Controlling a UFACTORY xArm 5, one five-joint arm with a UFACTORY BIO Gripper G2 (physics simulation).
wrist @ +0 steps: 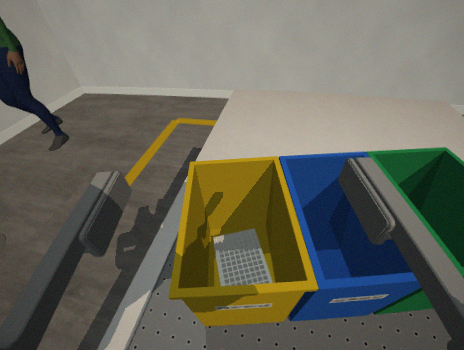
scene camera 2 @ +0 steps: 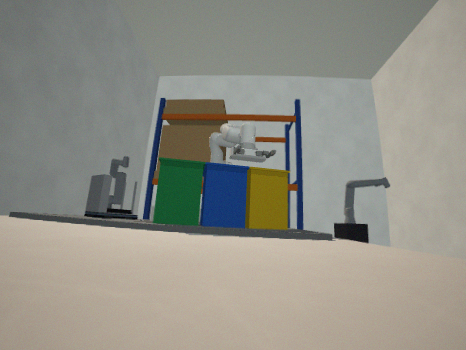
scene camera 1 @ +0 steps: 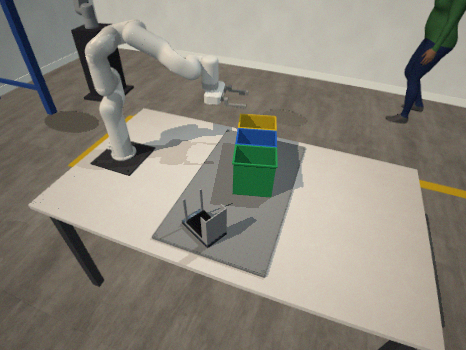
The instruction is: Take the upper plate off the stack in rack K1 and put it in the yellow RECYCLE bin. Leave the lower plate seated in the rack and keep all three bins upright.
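Places are measured from the arm's base along level axes (x left, y back, z up), in centimetres.
Where they show: hand, its tool point: (wrist: 233,204) (scene camera 2: 255,151) (scene camera 1: 242,99); arm's base, origin of its link: (scene camera 1: 124,153).
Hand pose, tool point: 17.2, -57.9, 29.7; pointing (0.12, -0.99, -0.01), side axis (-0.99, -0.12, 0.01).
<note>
Things, the pixels of their top centre, and the offset from my tool point, as dx, dy, dz. Level surfaces: height alone.
- light grey gridded plate, centre of its top: (wrist: 242,263) +0.5, -7.9, -27.4
- yellow bin, centre of its top: (wrist: 237,208) (scene camera 2: 260,174) (scene camera 1: 257,121) +0.8, -7.7, -11.1
- blue bin, centre of its top: (wrist: 349,202) (scene camera 2: 223,171) (scene camera 1: 256,137) -12.2, -9.5, -11.1
- green bin, centre of its top: (wrist: 452,194) (scene camera 2: 183,167) (scene camera 1: 255,155) -25.2, -11.2, -11.1
- Rack K1, centre of its top: (scene camera 1: 202,202) (scene camera 2: 118,179) -53.2, +2.9, -14.2
- grey perforated mat, height of its surface: dz -29.1
- white table, height of its surface: dz -30.4
A light grey gridded plate (wrist: 242,260) lies inside the yellow bin (scene camera 1: 258,120) (scene camera 2: 268,200) (wrist: 240,316), grid side up. My gripper (scene camera 1: 245,99) (wrist: 237,207) is open and empty, above and behind the yellow bin, its fingers wide apart. The blue bin (scene camera 1: 256,136) (scene camera 2: 225,195) (wrist: 350,311) and green bin (scene camera 1: 254,180) (scene camera 2: 180,192) stand upright in a row with the yellow one. Rack K1 (scene camera 1: 215,226) (scene camera 2: 99,195) stands at the mat's near end in scene camera 1. Its inside is dark, and I cannot make out the lower plate there.
The bins and rack stand on a grey perforated mat (scene camera 1: 250,257) on the white table (scene camera 1: 350,240). A person (scene camera 1: 420,65) (wrist: 22,90) stands on the floor beyond the table. Another robot arm on a black pedestal (scene camera 1: 95,65) (scene camera 2: 351,232) stands behind the table.
</note>
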